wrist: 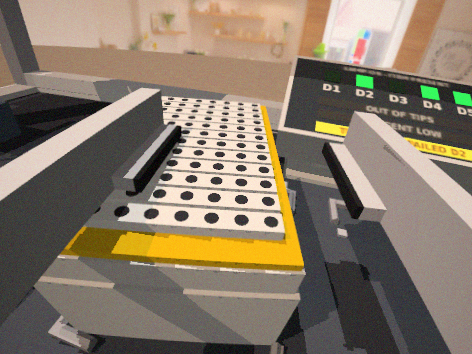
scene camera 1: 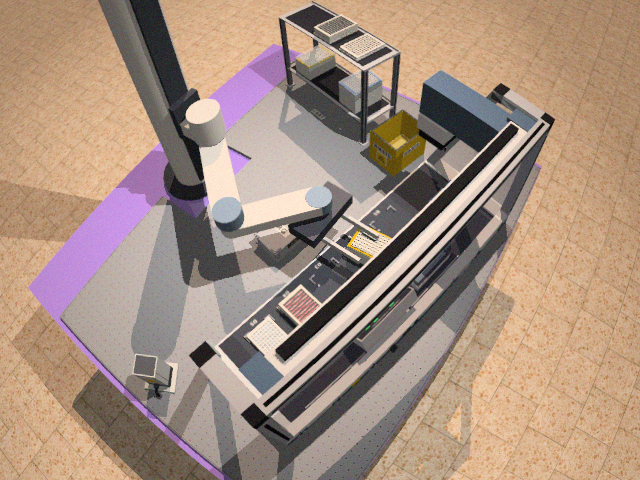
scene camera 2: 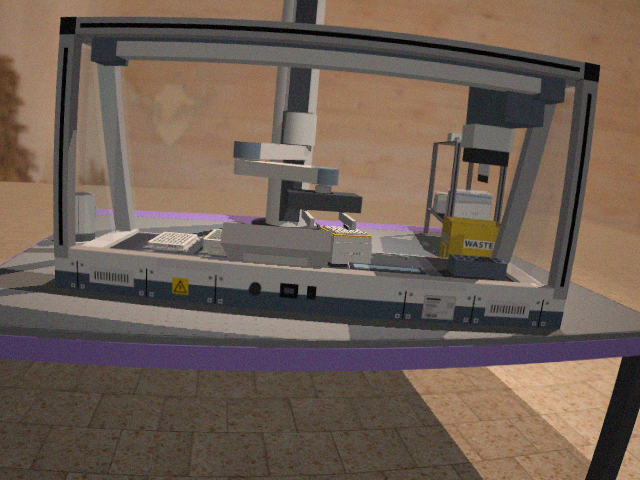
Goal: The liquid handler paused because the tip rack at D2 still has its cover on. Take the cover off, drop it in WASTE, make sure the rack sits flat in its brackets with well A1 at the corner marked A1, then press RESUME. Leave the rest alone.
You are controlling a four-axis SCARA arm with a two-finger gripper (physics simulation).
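Places are measured from the arm's base along level axes (x down, y right, z back), in metres.
Pixels of known places: gripper, between the fingertips: (wrist: 254, 121) (scene camera 1: 369, 248) (scene camera 2: 333, 224); arm's base, origin of its link: (scene camera 1: 196, 172).
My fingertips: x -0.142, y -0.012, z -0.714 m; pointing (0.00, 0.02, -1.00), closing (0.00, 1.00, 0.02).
For each thing: its top centre in the pictures, then the offset to it from my fingertips. "pt": a spot on its surface instead.
- D2 tip rack, centre of its top: (wrist: 193, 130) (scene camera 2: 345, 228) (scene camera 1: 374, 242) dx +0.007, dy -0.027, dz +0.000 m
- yellow WASTE bin, centre of its top: (scene camera 2: 475, 221) (scene camera 1: 399, 129) dx -0.006, dy -0.430, dz +0.150 m
- red-striped plate, centre of its top: (scene camera 2: 227, 235) (scene camera 1: 305, 309) dx +0.046, dy +0.227, dz +0.053 m
- white plate, centre of its top: (scene camera 2: 173, 238) (scene camera 1: 272, 341) dx +0.063, dy +0.349, dz +0.075 m
- shelf rack, a spot on its surface: (scene camera 1: 364, 105) pt dx -0.068, dy -0.406, dz +0.272 m
The D2 tip rack (scene camera 1: 369, 242) (scene camera 2: 351, 250) (wrist: 175, 305) has a yellow rim and rows of dark holes on top. No cover shows over the holes. My gripper (scene camera 1: 366, 242) (scene camera 2: 327, 221) (wrist: 254, 121) is shut at its narrow stop, with a wide gap and nothing between its fingers. In the wrist view its left finger is over the rack's left part and its right finger is beyond the right side, both above the top. The yellow WASTE bin (scene camera 1: 385, 155) (scene camera 2: 467, 235) has a pale patch inside. The A1 mark and RESUME cannot be made out; bracket seating is unclear.
The status panel (scene camera 1: 385, 315) (wrist: 380, 107) has D2 and D4 lit green and a yellow FAILED D2 line. A red-striped plate (scene camera 1: 300, 305) and a white plate (scene camera 1: 267, 335) sit on the deck. The gantry beam (scene camera 1: 403, 235) crosses above it. A shelf rack (scene camera 1: 364, 105) stands behind the bin.
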